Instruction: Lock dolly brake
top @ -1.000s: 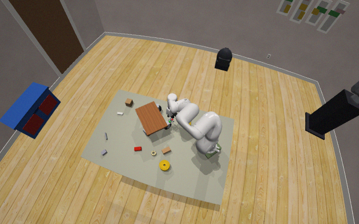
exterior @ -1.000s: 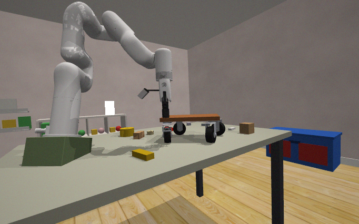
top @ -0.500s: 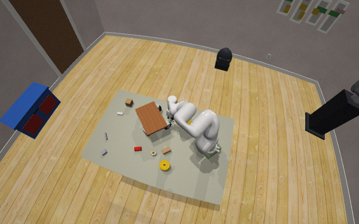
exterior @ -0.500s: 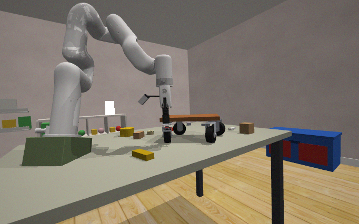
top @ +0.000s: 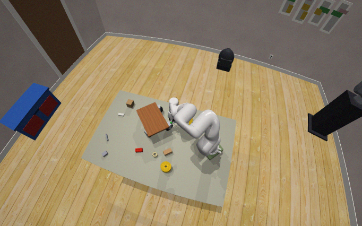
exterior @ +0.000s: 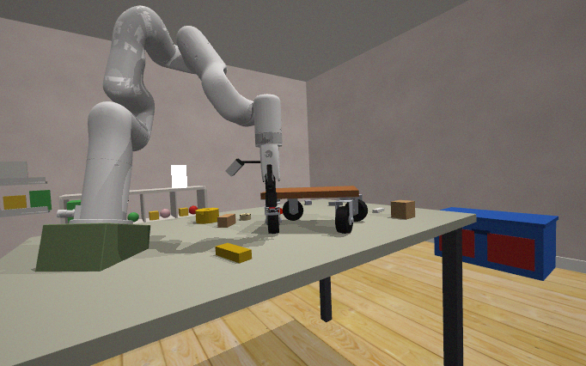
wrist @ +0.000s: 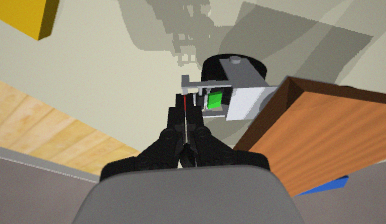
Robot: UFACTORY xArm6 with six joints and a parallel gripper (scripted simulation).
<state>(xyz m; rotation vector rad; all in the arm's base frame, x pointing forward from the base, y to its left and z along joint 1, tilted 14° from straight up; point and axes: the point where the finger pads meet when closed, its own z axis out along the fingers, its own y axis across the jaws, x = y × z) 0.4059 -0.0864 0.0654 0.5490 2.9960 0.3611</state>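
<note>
Right now the brake pedal is 1 cm ahead of my hand, 1 cm to the left of it and 3 cm below it. Round my hand: red brick 14 cm ahead, 38 cm to the left, 10 cm below; brown cube 52 cm ahead, 2 cm to the left, 8 cm below; yellow block 13 cm behind, 10 cm to the right, 10 cm below.
</note>
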